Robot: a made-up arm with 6 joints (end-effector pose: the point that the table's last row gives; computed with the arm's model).
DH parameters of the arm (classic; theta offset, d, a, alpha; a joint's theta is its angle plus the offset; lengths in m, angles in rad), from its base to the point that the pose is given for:
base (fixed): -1.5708 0.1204 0 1.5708
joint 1: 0.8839 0 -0.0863 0
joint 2: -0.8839 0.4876 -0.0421 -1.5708
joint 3: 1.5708 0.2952 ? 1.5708
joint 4: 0 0.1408 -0.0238 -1.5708
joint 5: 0 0.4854 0.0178 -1.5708
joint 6: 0 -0.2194 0.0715 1.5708
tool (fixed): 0 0.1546 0 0
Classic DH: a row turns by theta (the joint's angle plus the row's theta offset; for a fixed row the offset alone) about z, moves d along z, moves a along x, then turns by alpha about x.
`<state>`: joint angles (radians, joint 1 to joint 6).
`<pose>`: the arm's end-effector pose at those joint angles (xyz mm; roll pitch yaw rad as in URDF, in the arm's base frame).
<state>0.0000 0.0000 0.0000 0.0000 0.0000 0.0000</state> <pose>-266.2 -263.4 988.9 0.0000 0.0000 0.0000</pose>
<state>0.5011 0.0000 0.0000 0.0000 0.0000 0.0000</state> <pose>-266.2 186.2 1008.6 -0.5011 0.0000 0.0000</pose>
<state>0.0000 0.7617 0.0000 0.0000 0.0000 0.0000</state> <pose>-266.2 470.0 950.0 -0.7617 0.0000 0.0000</pose>
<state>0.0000 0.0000 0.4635 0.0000 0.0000 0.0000</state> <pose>-128.5 -126.4 988.9 0.0000 0.0000 0.4635</pose>
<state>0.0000 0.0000 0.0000 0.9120 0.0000 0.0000</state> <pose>-797.7 -263.4 792.4 0.0000 -0.9120 0.0000</pose>
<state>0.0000 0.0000 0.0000 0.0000 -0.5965 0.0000</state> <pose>-404.9 -275.6 988.9 0.0000 0.0000 -0.5965</pose>
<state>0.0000 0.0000 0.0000 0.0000 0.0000 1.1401</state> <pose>-167.4 -263.4 833.8 0.0000 1.1401 0.0000</pose>
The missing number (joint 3, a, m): 0.1559
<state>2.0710 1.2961 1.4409 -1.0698 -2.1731 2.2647</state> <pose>-355.0 -579.0 -479.0 1.8965 -0.6114 2.3707</pose>
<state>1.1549 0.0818 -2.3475 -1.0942 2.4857 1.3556</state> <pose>-761.0 319.1 637.1 -0.7806 0.7058 -0.1187</pose>
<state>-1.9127 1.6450 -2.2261 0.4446 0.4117 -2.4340</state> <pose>-754.6 207.8 905.7 -2.8600 -0.5428 1.1973</pose>
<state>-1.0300 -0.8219 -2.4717 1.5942 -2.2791 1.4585</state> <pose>-360.6 19.4 440.8 0.3452 0.5419 2.9053</pose>
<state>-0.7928 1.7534 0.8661 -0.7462 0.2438 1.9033</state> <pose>97.3 592.2 178.2 -2.8084 -0.3185 -2.1331</pose>
